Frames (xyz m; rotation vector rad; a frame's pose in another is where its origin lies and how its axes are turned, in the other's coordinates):
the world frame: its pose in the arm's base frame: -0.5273 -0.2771 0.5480 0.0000 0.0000 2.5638
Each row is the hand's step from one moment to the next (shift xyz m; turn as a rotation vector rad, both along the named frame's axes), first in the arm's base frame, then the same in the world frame.
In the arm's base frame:
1: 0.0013 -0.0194 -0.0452 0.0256 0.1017 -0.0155
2: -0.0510 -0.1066 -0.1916 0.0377 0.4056 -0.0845
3: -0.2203 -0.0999 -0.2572 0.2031 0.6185 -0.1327
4: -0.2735 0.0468 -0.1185 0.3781 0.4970 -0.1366
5: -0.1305 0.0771 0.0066 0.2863 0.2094 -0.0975
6: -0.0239 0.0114 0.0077 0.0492 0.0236 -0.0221
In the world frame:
1: -0.0117 0.0155 -0.0452 0.0341 -0.0992 -0.0155
2: -0.0155 0.1172 -0.1916 0.1899 -0.3603 -0.0845
3: 0.1300 0.2040 -0.2572 0.1677 -0.6290 -0.1327
4: 0.2547 0.1102 -0.1185 -0.0453 -0.6228 -0.1366
5: 0.1514 0.0067 0.0066 -0.1255 -0.3318 -0.0975
6: 0.0262 0.0035 0.0077 -0.0283 -0.0466 -0.0221

